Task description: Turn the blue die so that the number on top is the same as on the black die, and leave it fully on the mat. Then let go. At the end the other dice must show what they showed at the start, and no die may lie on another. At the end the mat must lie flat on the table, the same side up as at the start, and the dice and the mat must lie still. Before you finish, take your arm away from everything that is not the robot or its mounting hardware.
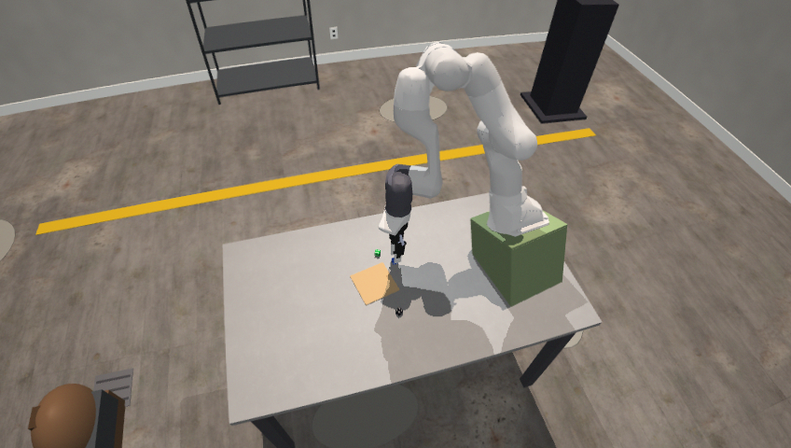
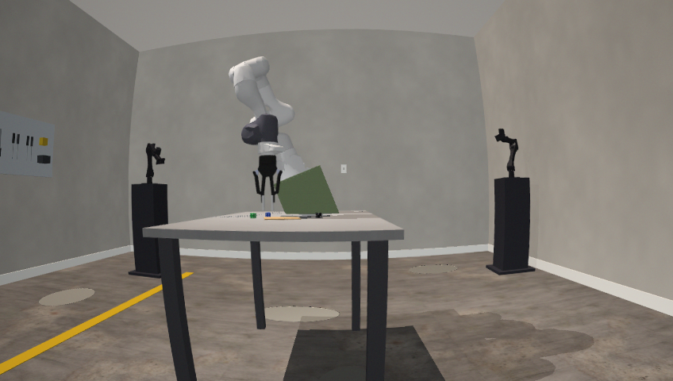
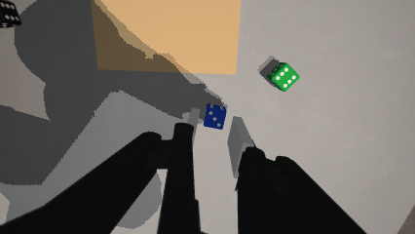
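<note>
Right now my hand is 5 cm above the blue die. The rest, counted from my hand: green die 6 cm ahead, 5 cm to the right, 5 cm below; then mat 10 cm ahead, 8 cm to the left, 6 cm below; then black die 4 cm ahead, 22 cm to the left, 5 cm below.
</note>
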